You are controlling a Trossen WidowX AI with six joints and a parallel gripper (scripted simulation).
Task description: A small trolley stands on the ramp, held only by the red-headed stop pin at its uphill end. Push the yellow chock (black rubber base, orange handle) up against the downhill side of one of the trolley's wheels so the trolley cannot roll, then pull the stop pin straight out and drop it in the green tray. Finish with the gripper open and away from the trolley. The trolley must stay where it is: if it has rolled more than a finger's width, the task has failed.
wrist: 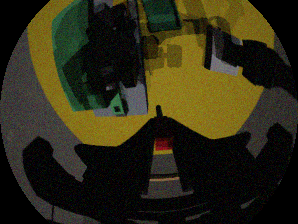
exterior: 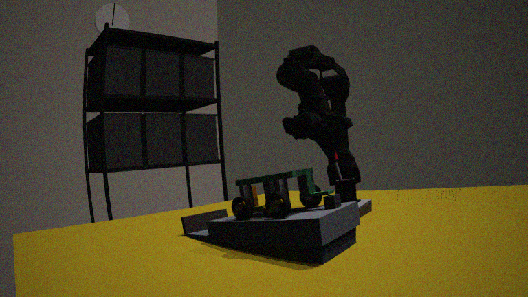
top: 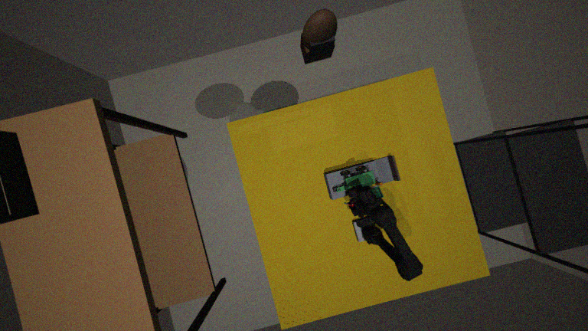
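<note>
My gripper tip is 17 cm to the left of the chock, 9 cm above it and 8 cm short of it. Round my gripper tip: trolley 11 cm ahead, 7 cm to the right, 6 cm below; then low stop lip 33 cm to the right, 15 cm ahead, 14 cm below; then red-headed stop pin right at my gripper tip.
</note>
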